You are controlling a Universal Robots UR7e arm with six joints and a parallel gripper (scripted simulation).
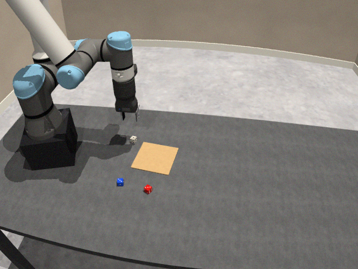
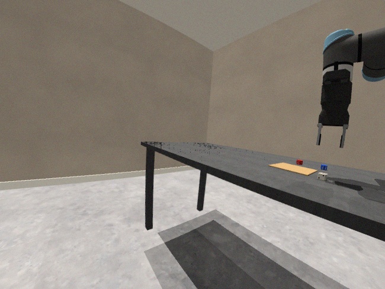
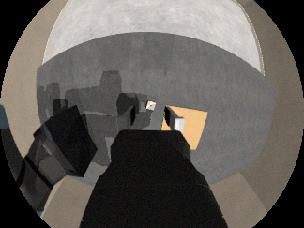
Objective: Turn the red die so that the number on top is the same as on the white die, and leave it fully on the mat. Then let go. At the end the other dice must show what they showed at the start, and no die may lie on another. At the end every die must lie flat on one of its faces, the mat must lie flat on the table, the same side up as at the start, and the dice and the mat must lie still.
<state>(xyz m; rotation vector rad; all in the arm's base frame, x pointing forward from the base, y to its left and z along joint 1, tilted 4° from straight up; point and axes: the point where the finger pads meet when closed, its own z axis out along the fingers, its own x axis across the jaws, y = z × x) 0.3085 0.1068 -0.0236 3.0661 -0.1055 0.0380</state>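
Now: the red die 100 mm ahead of my hand, 250 mm to the right of it and 110 mm below it. From my hand the other things lie so: blue die 230 mm to the right, 110 mm below; white die 10 mm to the right, 110 mm below; tan mat 100 mm ahead, 90 mm to the right, 120 mm below.
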